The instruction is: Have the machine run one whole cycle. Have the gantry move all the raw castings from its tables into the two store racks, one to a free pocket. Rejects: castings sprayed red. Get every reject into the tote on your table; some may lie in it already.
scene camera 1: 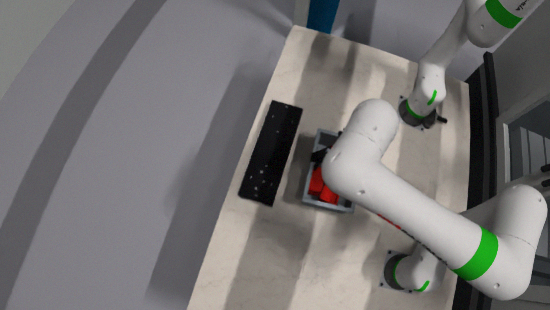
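Pixels of known places: left arm's base, link origin: (400, 271); right arm's base, link origin: (411, 113).
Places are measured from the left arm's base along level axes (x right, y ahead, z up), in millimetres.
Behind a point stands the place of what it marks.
A grey tote (328, 206) @(x 156, y 392, z 120 mm) stands on the pale table (270, 240) @(x -17, y 555, z 0 mm). Red castings (316, 182) @(x 242, y 455, z 75 mm) lie in its lower part, partly covered by the left arm. My left arm reaches over the tote from the lower base. Its gripper (320, 154) is mostly hidden under the wrist; a dark part shows inside the tote's left side, and the finger opening cannot be made out. My right arm rises from the upper base and leaves the view at the top right, with its gripper out of view. The gantry, its tables and the store racks cannot be made out.
A long black panel (272, 152) @(x 315, y 656, z 50 mm) with small light specks lies left of the tote, near the table's left edge. The arm bases (414, 112) @(x 688, y 99, z 95 mm) (400, 272) @(x -11, y 64, z 137 mm) stand toward the right edge. Beyond it are a black rail and a pale-framed machine. A blue post (322, 15) @(x 1869, y 704, z -548 mm) stands past the top edge.
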